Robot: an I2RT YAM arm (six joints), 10 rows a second.
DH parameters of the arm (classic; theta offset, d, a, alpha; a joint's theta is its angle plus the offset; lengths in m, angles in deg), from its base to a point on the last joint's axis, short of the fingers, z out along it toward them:
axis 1: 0 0.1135 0.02 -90
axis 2: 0 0 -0.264 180
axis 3: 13.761 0 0.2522 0
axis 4: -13.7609 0 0.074 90
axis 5: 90 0 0 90
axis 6: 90 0.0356 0 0
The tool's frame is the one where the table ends.
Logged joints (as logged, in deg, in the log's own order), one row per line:
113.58 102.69 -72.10 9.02 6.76 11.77
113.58 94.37 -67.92 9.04 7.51 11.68
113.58 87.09 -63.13 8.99 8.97 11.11
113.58 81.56 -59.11 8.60 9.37 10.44
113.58 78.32 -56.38 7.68 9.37 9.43
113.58 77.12 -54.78 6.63 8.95 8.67
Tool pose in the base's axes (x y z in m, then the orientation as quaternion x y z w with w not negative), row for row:
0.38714 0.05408 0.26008 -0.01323 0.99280 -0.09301 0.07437
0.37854 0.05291 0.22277 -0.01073 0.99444 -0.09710 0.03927
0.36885 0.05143 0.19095 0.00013 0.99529 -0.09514 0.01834
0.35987 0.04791 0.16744 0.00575 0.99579 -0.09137 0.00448
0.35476 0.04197 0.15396 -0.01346 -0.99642 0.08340 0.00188
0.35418 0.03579 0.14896 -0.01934 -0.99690 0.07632 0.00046
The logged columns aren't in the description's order. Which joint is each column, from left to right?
Columns, left to right: axis 2, axis 3, axis 4, axis 1, axis 6, axis 5.
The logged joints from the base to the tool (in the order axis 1, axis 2, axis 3, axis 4, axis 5, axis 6), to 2 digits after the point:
9.02 113.58 102.69 -72.10 11.77 6.76
9.04 113.58 94.37 -67.92 11.68 7.51
8.99 113.58 87.09 -63.13 11.11 8.97
8.60 113.58 81.56 -59.11 10.44 9.37
7.68 113.58 78.32 -56.38 9.43 9.37
6.63 113.58 77.12 -54.78 8.67 8.95

